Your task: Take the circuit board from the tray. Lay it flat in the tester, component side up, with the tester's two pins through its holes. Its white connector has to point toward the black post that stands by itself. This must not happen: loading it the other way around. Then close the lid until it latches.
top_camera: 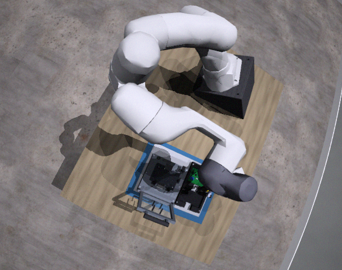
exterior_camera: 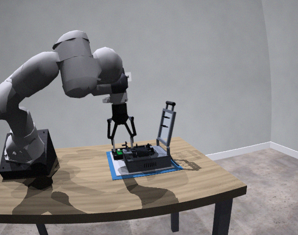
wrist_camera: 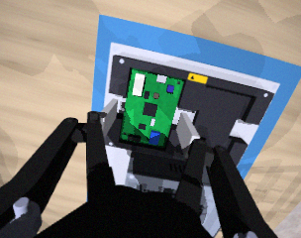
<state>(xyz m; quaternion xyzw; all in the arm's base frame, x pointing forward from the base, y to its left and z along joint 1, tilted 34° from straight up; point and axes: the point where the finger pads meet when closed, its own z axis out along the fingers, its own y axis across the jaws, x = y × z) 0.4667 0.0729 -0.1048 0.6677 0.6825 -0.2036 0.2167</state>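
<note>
Now: hand 40 mm above the green circuit board. Round my hand: tester lid: 190 mm ahead, 170 mm to the right, 130 mm above; tester: 90 mm ahead, 130 mm to the right, 60 mm above.
</note>
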